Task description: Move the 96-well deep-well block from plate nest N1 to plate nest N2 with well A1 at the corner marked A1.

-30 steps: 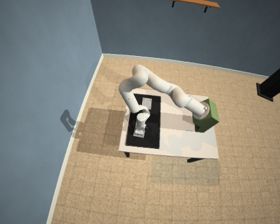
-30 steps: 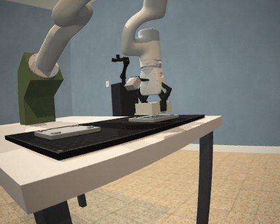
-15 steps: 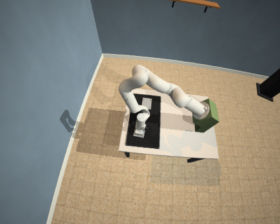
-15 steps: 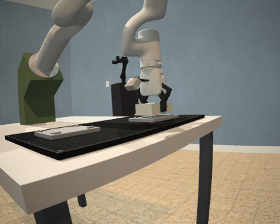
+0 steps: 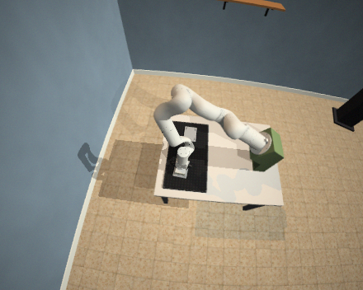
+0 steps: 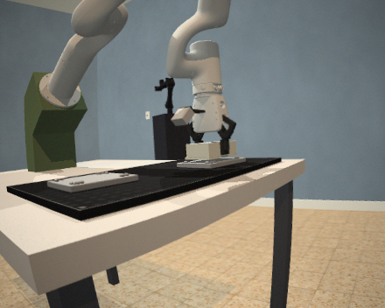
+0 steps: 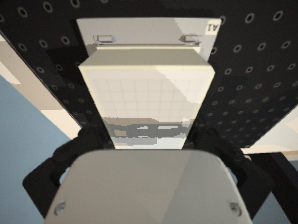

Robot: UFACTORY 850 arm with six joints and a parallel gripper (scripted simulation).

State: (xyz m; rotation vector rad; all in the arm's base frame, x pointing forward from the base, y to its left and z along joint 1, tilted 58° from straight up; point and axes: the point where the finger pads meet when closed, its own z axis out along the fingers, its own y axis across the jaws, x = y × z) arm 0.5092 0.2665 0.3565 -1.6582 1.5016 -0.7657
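My gripper is now 3 cm above the plate nest N2. Also, from my hand: cream deep-well block: right at my hand; then plate nest N1: 7 cm ahead, 36 cm to the right, 3 cm below.
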